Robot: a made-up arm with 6 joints. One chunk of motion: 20 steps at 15 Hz.
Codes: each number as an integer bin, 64 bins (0 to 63) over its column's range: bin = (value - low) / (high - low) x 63, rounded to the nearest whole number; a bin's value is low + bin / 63 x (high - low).
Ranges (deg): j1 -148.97..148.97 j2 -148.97..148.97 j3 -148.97..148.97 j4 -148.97..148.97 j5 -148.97..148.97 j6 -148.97..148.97
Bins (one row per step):
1: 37 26 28 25 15 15
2: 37 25 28 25 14 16
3: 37 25 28 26 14 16
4: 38 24 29 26 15 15
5: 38 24 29 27 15 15
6: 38 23 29 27 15 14
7: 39 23 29 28 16 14
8: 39 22 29 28 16 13
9: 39 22 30 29 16 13
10: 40 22 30 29 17 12
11: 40 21 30 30 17 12
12: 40 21 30 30 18 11
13: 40 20 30 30 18 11
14: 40 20 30 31 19 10
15: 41 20 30 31 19 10
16: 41 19 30 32 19 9
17: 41 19 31 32 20 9
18: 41 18 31 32 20 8
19: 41 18 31 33 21 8
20: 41 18 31 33 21 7
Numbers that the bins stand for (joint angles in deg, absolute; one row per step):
1: 26.01 -26.01 -16.55 -30.74 -78.03 -78.03
2: 26.01 -30.74 -16.55 -30.74 -82.76 -73.30
3: 26.01 -30.74 -16.55 -26.01 -82.76 -73.30
4: 30.74 -35.47 -11.82 -26.01 -78.03 -78.03
5: 30.74 -35.47 -11.82 -21.28 -78.03 -78.03
6: 30.74 -40.20 -11.82 -21.28 -78.03 -82.76
7: 35.47 -40.20 -11.82 -16.55 -73.30 -82.76
8: 35.47 -44.93 -11.82 -16.55 -73.30 -87.49
9: 35.47 -44.93 -7.09 -11.82 -73.30 -87.49
10: 40.20 -44.93 -7.09 -11.82 -68.57 -92.22
11: 40.20 -49.66 -7.09 -7.09 -68.57 -92.22
12: 40.20 -49.66 -7.09 -7.09 -63.84 -96.95
13: 40.20 -54.39 -7.09 -7.09 -63.84 -96.95
14: 40.20 -54.39 -7.09 -2.36 -59.12 -101.68
15: 44.93 -54.39 -7.09 -2.36 -59.12 -101.68
16: 44.93 -59.12 -7.09 2.36 -59.12 -106.41
17: 44.93 -59.12 -2.36 2.36 -54.39 -106.41
18: 44.93 -63.84 -2.36 2.36 -54.39 -111.14
19: 44.93 -63.84 -2.36 7.09 -49.66 -111.14
20: 44.93 -63.84 -2.36 7.09 -49.66 -115.87

